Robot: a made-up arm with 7 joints.
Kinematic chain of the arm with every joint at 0, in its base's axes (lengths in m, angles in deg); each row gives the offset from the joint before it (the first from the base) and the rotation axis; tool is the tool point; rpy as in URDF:
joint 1: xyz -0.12 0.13 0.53 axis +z
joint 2: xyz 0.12 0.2 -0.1 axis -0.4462 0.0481 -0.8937
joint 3: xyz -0.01 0 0.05 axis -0.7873 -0.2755 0.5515
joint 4: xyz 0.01 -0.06 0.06 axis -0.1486 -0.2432 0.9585
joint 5: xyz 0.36 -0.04 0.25 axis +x
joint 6: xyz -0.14 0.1 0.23 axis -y
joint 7: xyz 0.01 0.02 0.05 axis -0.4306 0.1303 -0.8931
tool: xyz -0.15 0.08 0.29 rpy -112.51 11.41 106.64
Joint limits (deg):
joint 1: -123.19..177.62
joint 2: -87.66..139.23
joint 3: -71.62..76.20
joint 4: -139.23..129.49
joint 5: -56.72..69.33
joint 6: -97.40..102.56
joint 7: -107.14..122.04
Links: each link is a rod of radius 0.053 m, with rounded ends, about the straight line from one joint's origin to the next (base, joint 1, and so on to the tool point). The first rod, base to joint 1, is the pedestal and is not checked.
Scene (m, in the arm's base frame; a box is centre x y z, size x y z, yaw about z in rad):
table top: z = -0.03
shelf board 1: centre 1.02 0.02 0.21 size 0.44 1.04 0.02 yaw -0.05
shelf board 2: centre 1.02 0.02 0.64 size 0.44 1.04 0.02 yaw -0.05
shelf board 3: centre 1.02 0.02 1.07 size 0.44 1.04 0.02 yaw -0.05
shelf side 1: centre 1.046 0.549 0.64 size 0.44 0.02 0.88 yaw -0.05
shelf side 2: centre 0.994 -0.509 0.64 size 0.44 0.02 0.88 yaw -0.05
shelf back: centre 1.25 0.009 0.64 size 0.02 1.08 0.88 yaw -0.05
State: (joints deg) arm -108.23 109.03 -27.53 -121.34 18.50 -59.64 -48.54
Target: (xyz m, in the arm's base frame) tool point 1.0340 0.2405 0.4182
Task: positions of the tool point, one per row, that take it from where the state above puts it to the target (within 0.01 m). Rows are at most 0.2 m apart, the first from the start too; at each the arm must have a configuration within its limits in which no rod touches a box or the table.
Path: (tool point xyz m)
1: 0.8580 -0.0581 0.8210
2: 0.7900 -0.0559 0.8183
3: 0.7065 -0.0418 0.8185
4: 0.6067 -0.0251 0.8224
5: 0.6478 0.1009 0.6877
6: 0.6534 0.1978 0.5492
7: 0.6341 0.2606 0.4182
8: 0.7498 0.2400 0.4195
9: 0.8492 0.2217 0.4286
10: 0.9302 0.2131 0.4375
11: 0.9919 0.2193 0.4371
12: 1.0340 0.2406 0.4182

